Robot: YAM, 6 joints.
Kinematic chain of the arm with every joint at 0, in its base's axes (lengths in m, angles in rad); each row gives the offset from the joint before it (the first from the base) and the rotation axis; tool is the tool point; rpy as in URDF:
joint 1: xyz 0 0 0.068 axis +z
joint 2: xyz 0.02 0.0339 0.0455 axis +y
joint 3: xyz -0.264 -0.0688 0 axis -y
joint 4: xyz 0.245 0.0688 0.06 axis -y
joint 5: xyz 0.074 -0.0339 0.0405 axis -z
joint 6: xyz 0.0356 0 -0.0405 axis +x
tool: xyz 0 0 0 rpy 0 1.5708 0
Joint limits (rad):
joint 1: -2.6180..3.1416
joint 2: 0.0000..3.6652
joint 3: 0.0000..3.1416
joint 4: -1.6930..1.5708
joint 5: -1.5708..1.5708
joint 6: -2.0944..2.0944
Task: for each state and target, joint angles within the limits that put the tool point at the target. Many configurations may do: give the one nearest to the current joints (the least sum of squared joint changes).
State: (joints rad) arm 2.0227 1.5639 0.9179 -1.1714 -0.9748 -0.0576
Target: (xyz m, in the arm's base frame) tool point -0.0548 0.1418 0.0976
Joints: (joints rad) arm 1.7571 1.7586 0.5679 -1.1391 -0.8869 -0.0576
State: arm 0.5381 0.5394 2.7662 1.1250 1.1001 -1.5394
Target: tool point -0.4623 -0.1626 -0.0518
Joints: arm 0.3036 0.0000 3.1416 1.5635 0.4965 -1.5394
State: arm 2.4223 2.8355 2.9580 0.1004 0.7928 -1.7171
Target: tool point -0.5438 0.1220 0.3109
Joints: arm 2.9733 2.4478 2.4508 -0.3506 0.9602 -1.7171
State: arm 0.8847 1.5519 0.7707 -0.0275 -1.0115 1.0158
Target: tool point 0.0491 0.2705 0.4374
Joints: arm 1.2803 1.2510 1.2607 0.1086 -1.0256 1.0158
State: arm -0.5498 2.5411 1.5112 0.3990 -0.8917 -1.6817
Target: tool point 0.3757 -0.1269 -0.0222
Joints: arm -0.3985 2.4593 1.1444 0.3058 -0.9430 -1.6817
